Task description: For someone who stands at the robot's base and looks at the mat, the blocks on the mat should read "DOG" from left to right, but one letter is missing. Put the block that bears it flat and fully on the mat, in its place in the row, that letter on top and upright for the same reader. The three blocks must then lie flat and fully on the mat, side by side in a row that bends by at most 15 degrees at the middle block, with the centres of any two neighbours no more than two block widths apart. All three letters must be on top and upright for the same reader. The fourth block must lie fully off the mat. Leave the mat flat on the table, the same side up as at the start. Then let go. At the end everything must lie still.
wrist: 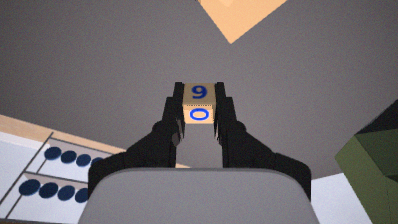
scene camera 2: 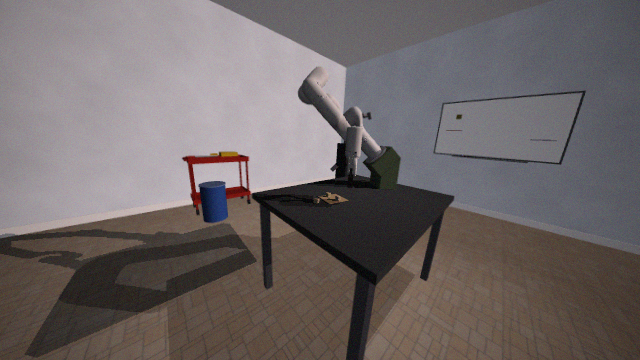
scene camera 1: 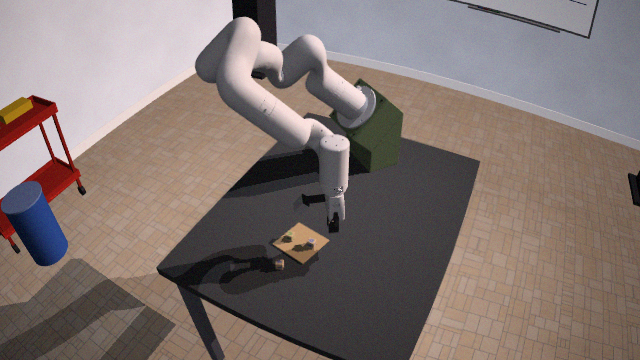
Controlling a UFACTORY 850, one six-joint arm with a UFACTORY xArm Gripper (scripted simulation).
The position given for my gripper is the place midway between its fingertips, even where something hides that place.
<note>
In view: my gripper (scene camera 1: 332,228) and a tan mat (scene camera 1: 297,249).
My gripper is seen too in the wrist view (wrist: 199,94).
</note>
